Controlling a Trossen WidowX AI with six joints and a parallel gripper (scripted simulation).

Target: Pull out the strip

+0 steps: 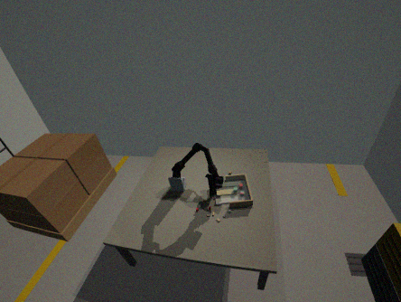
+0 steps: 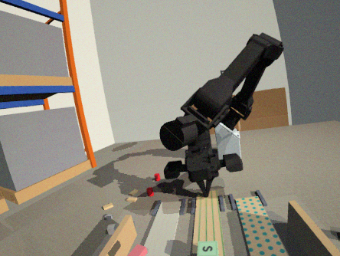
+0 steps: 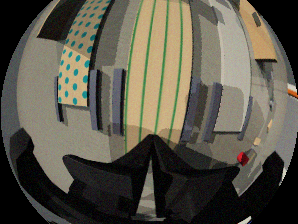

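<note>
Now: gripper tip 9 cm short of the strip and 2 cm to the right of it.
</note>
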